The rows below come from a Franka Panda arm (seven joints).
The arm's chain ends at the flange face. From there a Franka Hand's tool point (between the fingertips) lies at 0.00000 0.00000 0.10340 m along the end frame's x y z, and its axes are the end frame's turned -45 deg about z.
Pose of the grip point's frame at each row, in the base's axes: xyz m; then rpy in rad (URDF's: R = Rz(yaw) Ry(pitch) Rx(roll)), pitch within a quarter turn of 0, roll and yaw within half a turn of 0:
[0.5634 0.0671 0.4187 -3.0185 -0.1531 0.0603]
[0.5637 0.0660 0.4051 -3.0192 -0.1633 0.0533]
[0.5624 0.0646 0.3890 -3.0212 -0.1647 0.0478]
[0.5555 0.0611 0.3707 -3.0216 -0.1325 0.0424]
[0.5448 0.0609 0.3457 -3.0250 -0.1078 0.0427]
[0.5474 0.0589 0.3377 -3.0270 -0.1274 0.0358]
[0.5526 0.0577 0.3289 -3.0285 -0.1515 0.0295]
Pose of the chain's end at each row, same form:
[0.5485 0.0535 0.5201 -2.9467 -0.0220 -0.7178]
[0.5477 0.0525 0.5064 -2.9400 -0.0298 -0.7251]
[0.5462 0.0514 0.4903 -2.9404 -0.0322 -0.7309]
[0.5425 0.0482 0.4725 -2.9633 -0.0095 -0.7359]
[0.5343 0.0484 0.4478 -2.9831 0.0057 -0.7359]
[0.5348 0.0466 0.4396 -2.9707 -0.0096 -0.7431]
[0.5374 0.0456 0.4305 -2.9548 -0.0278 -0.7499]

